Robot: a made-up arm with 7 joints.
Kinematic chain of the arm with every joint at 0, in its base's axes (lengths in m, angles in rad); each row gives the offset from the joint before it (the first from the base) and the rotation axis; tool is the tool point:
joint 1: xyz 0 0 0 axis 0 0.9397 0.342
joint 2: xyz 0 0 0 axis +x
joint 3: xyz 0 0 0 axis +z
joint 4: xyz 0.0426 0 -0.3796 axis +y
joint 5: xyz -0.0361 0 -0.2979 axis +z
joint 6: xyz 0 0 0 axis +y
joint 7: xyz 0 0 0 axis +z
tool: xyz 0 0 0
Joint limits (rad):
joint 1: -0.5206..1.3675
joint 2: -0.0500..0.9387
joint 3: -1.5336..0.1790
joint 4: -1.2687..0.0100
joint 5: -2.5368..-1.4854
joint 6: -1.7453..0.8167
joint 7: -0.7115..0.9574
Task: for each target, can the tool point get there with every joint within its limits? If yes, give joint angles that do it. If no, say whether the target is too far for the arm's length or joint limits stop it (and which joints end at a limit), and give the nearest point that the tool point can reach.
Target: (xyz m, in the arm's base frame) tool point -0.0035 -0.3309 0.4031
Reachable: no: joint limits stop it (at a limit: joint 1, joint 2, joint 3, joint 4) | nearest point -0.3310 -0.4298 -0.2418 | short by 0.730 m
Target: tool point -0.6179 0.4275 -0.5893
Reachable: no: too far | nearest point -0.4414 0.3054 -0.4209 | short by 0.273 m
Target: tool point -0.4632 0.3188 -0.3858
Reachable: yes | joints 0.8556 0.6527 -0.6173 -0.1921 -2.4206 -0.0600 -0.3537
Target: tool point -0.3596 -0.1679 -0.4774
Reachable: yes | joints 1.0699 0.1865 -0.9441 -1.0934 -1.9807 -0.3224 0.2816
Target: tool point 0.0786 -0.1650 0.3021
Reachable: no: joint limits stop it (at a limit: joint 1, joint 2, joint 4) | nearest point 0.4314 -0.2553 -0.3185 | short by 0.720 m
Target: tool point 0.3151 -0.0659 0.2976
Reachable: no: joint limits stop it (at a limit: joint 1, joint 2, joint 3, joint 4) | nearest point 0.4622 0.3684 -0.0580 | short by 0.580 m
